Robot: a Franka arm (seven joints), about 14 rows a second.
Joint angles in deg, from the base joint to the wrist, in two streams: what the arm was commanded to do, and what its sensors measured. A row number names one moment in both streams.
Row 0, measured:
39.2, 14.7, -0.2, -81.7, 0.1, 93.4, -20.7
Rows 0 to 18, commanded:
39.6, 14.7, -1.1, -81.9, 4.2, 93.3, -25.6
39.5, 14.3, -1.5, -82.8, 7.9, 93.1, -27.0
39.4, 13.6, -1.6, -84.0, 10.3, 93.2, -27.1
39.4, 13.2, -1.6, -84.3, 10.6, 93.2, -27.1
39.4, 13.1, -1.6, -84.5, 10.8, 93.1, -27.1
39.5, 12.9, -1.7, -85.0, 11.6, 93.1, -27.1
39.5, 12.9, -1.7, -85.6, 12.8, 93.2, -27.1
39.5, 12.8, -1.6, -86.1, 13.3, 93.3, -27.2
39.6, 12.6, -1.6, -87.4, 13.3, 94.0, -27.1
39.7, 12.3, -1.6, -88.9, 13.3, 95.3, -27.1
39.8, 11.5, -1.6, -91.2, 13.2, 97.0, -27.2
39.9, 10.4, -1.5, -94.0, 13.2, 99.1, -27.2
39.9, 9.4, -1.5, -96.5, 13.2, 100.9, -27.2
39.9, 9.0, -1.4, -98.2, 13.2, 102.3, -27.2
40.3, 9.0, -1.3, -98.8, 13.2, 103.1, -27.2
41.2, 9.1, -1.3, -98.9, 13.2, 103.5, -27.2
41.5, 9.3, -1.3, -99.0, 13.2, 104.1, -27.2
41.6, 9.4, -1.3, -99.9, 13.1, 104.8, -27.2
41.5, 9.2, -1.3, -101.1, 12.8, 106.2, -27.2
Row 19, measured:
41.1, 11.0, -0.9, -97.6, 11.7, 103.4, -25.9
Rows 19 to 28, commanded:
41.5, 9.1, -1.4, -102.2, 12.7, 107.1, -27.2
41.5, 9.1, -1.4, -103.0, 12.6, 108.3, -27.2
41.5, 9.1, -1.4, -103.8, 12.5, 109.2, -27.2
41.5, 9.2, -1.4, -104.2, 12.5, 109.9, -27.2
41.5, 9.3, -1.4, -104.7, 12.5, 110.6, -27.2
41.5, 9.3, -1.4, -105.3, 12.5, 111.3, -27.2
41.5, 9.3, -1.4, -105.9, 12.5, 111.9, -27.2
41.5, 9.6, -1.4, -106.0, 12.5, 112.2, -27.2
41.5, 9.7, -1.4, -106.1, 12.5, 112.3, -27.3
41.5, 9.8, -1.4, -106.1, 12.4, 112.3, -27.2
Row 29, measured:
41.2, 10.8, -1.1, -104.5, 11.7, 111.2, -25.9
